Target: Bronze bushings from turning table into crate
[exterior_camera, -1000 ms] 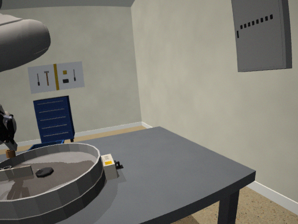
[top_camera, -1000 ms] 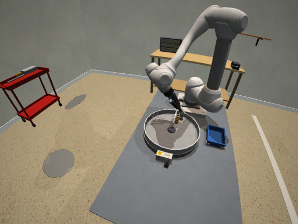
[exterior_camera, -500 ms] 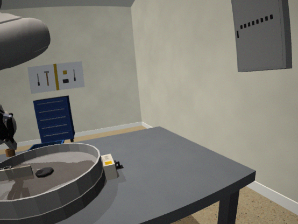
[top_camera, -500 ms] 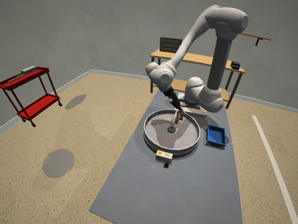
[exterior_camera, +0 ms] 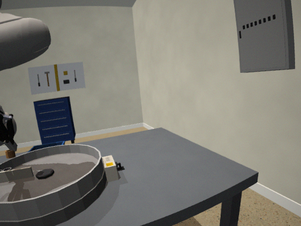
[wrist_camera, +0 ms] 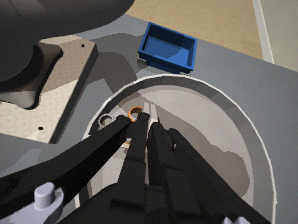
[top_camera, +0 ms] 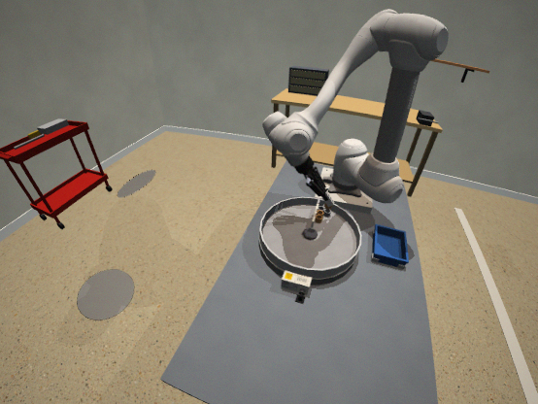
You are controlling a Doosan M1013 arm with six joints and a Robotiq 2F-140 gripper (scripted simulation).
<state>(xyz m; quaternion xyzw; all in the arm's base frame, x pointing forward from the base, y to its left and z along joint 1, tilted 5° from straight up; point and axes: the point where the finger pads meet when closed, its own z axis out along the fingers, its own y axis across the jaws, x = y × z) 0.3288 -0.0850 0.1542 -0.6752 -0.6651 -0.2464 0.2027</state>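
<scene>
My gripper is now 5 cm short of the blue crate, 31 cm to the right of it and 15 cm above it. The rest, counted from my hand: round grey turning table: 11 cm ahead, 4 cm to the right, 12 cm below.
</scene>
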